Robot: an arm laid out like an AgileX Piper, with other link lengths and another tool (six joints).
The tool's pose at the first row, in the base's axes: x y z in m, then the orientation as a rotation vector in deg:
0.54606, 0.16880, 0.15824, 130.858, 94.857, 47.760
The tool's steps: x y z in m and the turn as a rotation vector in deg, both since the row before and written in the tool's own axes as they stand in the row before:
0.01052, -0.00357, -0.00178, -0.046, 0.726, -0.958
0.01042, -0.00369, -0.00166, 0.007, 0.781, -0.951
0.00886, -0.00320, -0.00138, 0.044, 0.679, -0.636
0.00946, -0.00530, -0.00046, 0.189, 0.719, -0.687
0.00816, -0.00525, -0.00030, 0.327, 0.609, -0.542
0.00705, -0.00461, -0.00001, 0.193, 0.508, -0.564
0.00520, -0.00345, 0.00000, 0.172, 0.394, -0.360
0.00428, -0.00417, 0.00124, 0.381, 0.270, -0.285
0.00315, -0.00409, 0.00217, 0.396, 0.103, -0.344
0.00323, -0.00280, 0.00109, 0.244, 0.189, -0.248
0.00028, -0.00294, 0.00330, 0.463, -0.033, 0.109
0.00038, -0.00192, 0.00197, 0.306, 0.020, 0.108
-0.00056, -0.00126, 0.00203, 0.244, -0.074, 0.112
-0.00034, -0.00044, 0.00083, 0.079, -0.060, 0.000
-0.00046, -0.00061, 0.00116, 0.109, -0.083, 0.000
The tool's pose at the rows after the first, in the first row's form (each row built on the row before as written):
0.54445, 0.17947, 0.16143, 129.815, 96.083, 48.508
0.54255, 0.19007, 0.16443, 128.796, 97.360, 49.289
0.54070, 0.19907, 0.16693, 128.121, 98.308, 49.982
0.53759, 0.20943, 0.16789, 127.472, 99.438, 50.617
0.53425, 0.21854, 0.16834, 127.060, 100.492, 51.050
0.53133, 0.22644, 0.16852, 126.540, 101.411, 51.441
0.52906, 0.23225, 0.16864, 126.229, 102.068, 51.744
0.52672, 0.23767, 0.16711, 126.131, 102.775, 51.761
0.52479, 0.24223, 0.16449, 125.985, 103.477, 51.544
0.52332, 0.24624, 0.16339, 125.847, 103.999, 51.560
0.52263, 0.24808, 0.15942, 126.243, 104.273, 51.209
0.52208, 0.24942, 0.15705, 126.543, 104.439, 51.036
0.52202, 0.24974, 0.15462, 126.815, 104.507, 50.788
0.52204, 0.24975, 0.15362, 126.864, 104.548, 50.655
0.52208, 0.24977, 0.15223, 126.932, 104.604, 50.471

